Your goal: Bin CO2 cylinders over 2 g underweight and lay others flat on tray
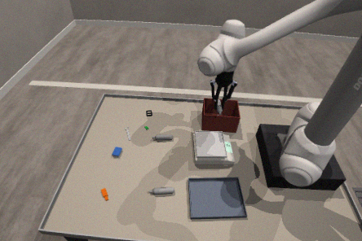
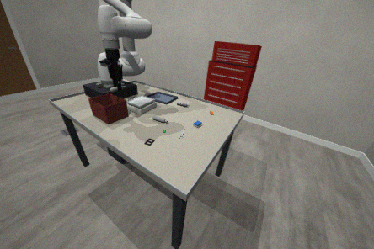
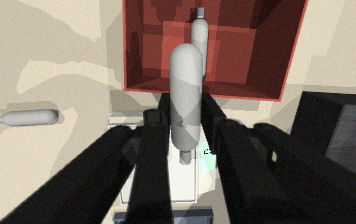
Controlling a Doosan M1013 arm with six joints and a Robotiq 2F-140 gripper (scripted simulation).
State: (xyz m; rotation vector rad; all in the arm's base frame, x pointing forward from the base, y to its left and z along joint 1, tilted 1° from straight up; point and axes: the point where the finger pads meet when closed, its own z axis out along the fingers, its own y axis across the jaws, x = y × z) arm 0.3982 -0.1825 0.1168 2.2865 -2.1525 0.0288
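My hand is 310 mm short of the grey CO2 cylinder, 90 mm to the right of it and 200 mm above it. Round my hand: red scrap bin: 30 mm behind, 70 mm to the right, 170 mm below; scale plate: 40 mm ahead, 150 mm to the left, 150 mm below; white scale: 30 mm ahead, 150 mm to the left, 170 mm below.
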